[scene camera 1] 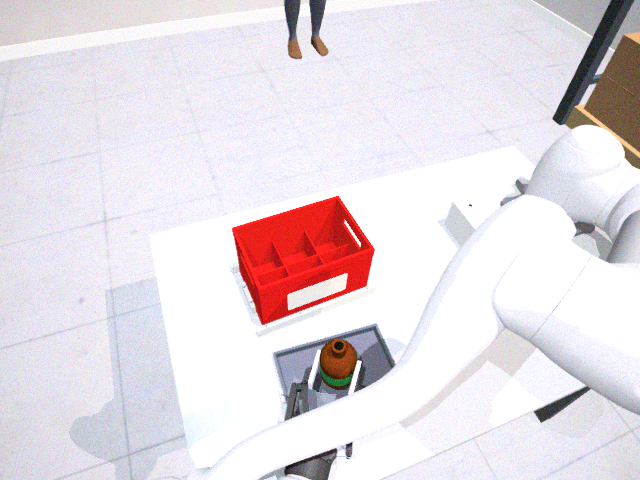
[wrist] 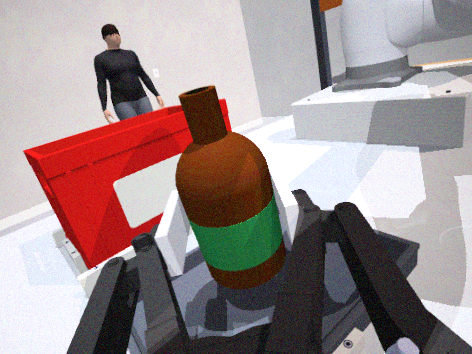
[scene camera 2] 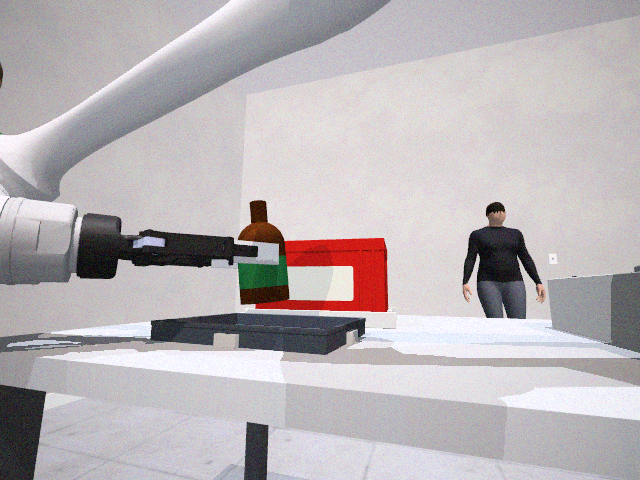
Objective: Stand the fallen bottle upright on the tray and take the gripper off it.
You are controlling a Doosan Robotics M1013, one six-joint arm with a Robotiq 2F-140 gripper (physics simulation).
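Places are measured from the arm's base along level axes (x down, y right, z back), in millimetres.
Pixels of known places: gripper, fingertip midpoint: [scene camera 1: 339, 358] [wrist: 228, 193] [scene camera 2: 265, 257]; arm's base at its link origin: [wrist: 376, 81].
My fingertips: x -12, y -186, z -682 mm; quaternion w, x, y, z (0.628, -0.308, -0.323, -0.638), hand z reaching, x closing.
For each thing: its top centre in the pictures, then the offset to it from my fingertips.
- brown bottle at its top centre: [wrist: 200, 87] [scene camera 2: 263, 202] [scene camera 1: 341, 341] dx -88, dy -5, dz -4 mm
- dark tray at its top centre: [wrist: 257, 273] [scene camera 2: 268, 318] [scene camera 1: 340, 375] dx +93, dy +0, dz +9 mm
- red crate at its top centre: [wrist: 124, 123] [scene camera 1: 302, 238] [scene camera 2: 327, 246] dx -57, dy +275, dz +19 mm
A brown bottle [scene camera 1: 338, 356] [scene camera 2: 261, 232] [wrist: 222, 175] with a green band is near upright, leaning slightly in the scene camera 2 view. My gripper [scene camera 1: 337, 363] [scene camera 2: 267, 253] [wrist: 228, 193] reaches in level from the side and is shut on the bottle, with one white fingertip pad on each side of its body. The dark tray [scene camera 1: 372, 346] [scene camera 2: 279, 338] [wrist: 406, 252] lies under the bottle. In the scene camera 2 view a gap shows between the bottle's base and the tray. In the scene camera 1 view the arm hides the tray's near part.
A red crate [scene camera 1: 356, 273] [scene camera 2: 372, 273] [wrist: 75, 200] with compartments stands on the white table behind the tray. The arm's pale base block [scene camera 1: 460, 224] [scene camera 2: 578, 310] [wrist: 340, 120] stands to the right. A person [scene camera 1: 292, 20] [scene camera 2: 496, 258] [wrist: 120, 75] stands beyond the table.
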